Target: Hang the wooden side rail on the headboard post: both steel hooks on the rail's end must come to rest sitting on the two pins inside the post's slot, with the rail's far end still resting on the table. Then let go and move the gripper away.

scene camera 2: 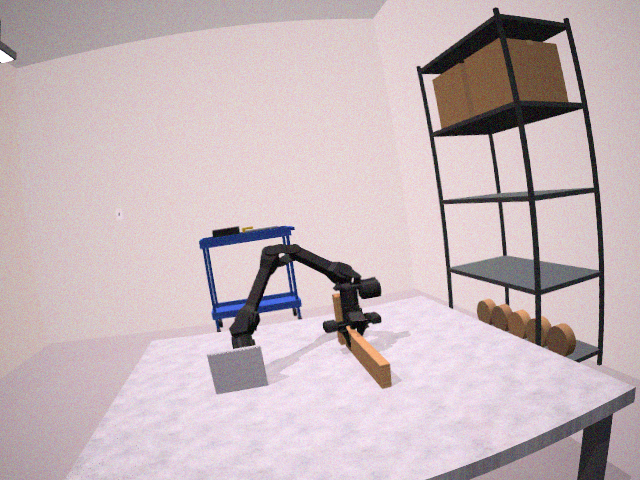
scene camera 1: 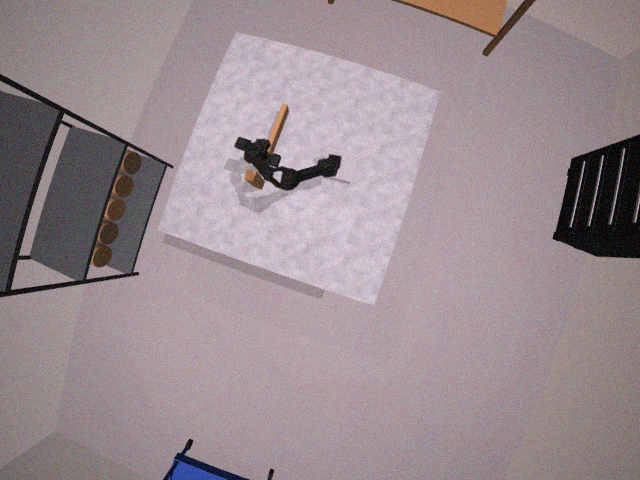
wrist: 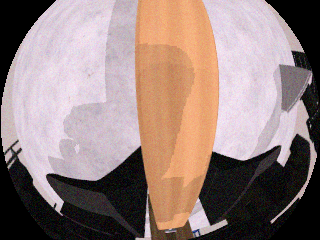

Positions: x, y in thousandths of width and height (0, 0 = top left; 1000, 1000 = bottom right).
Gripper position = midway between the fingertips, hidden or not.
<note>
In view: the gripper (scene camera 2: 554, 722) and a wooden side rail (scene camera 2: 587, 759).
The wooden side rail is seen too in the wrist view (wrist: 555, 319). The gripper is seen too in the wrist view (wrist: 514, 610).
</note>
